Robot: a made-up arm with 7 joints. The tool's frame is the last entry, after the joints.
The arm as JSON. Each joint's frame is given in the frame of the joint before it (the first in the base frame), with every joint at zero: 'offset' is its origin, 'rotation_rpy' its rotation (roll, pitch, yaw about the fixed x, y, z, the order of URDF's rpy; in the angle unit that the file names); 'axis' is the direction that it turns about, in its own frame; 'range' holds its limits. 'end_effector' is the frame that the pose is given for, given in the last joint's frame.
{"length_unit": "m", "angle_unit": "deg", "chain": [
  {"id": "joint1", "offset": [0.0, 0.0, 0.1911], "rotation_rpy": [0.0, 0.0, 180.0], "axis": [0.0, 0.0, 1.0], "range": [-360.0, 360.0]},
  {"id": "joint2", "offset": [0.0, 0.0, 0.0], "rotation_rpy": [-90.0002, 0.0, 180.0], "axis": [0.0, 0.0, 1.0], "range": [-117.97, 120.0]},
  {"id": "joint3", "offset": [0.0, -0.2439, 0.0], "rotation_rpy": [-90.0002, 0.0, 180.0], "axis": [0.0, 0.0, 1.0], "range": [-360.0, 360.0]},
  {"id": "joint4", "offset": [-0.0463, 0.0, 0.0], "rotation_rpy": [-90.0, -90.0, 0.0], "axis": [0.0, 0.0, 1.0], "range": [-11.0, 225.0]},
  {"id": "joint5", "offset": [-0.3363, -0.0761, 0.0], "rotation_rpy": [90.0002, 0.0, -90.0], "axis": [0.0, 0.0, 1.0], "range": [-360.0, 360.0]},
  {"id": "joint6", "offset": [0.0, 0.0, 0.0], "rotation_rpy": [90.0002, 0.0, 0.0], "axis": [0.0, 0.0, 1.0], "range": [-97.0, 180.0]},
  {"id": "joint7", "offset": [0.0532, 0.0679, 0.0], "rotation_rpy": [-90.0, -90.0, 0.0], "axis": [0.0, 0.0, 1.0], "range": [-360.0, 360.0]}
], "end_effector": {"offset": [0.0, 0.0, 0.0], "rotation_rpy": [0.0, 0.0, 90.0]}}
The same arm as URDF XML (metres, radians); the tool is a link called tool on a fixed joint. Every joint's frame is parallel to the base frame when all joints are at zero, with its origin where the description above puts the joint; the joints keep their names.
<robot name="arm">
<joint name="tool_joint" type="fixed"><parent link="link7"/><child link="tool"/><origin xyz="0 0 0" rpy="-3.1416 0 0"/></joint>
<joint name="joint7" type="revolute"><parent link="link6"/><child link="link7"/><origin xyz="0.0532 0 -0.0679"/><axis xyz="0 0 -1"/><limit lower="-6.2832" upper="6.2832"/></joint>
<joint name="joint6" type="revolute"><parent link="link5"/><child link="link6"/><origin xyz="0 0 0"/><axis xyz="0 1 0"/><limit lower="-1.693" upper="3.1416"/></joint>
<joint name="joint5" type="revolute"><parent link="link4"/><child link="link5"/><origin xyz="0.0761 0 -0.3363"/><axis xyz="0 0 -1"/><limit lower="-6.2832" upper="6.2832"/></joint>
<joint name="joint4" type="revolute"><parent link="link3"/><child link="link4"/><origin xyz="0.0463 0 0"/><axis xyz="0 -1 0"/><limit lower="-0.192" upper="3.927"/></joint>
<joint name="joint3" type="revolute"><parent link="link2"/><child link="link3"/><origin xyz="0 0 0.2439"/><axis xyz="0 0 1"/><limit lower="-6.2832" upper="6.2832"/></joint>
<joint name="joint2" type="revolute"><parent link="link1"/><child link="link2"/><origin xyz="0 0 0"/><axis xyz="0 1 0"/><limit lower="-2.059" upper="2.0944"/></joint>
<joint name="joint1" type="revolute"><parent link="base_link"/><child link="link1"/><origin xyz="0 0 0.1911"/><axis xyz="0 0 1"/><limit lower="-6.2832" upper="6.2832"/></joint>
<link name="base_link"/>
<link name="link1"/>
<link name="link2"/>
<link name="link3"/>
<link name="link4"/>
<link name="link5"/>
<link name="link6"/>
<link name="link7"/>
<link name="tool"/>
</robot>

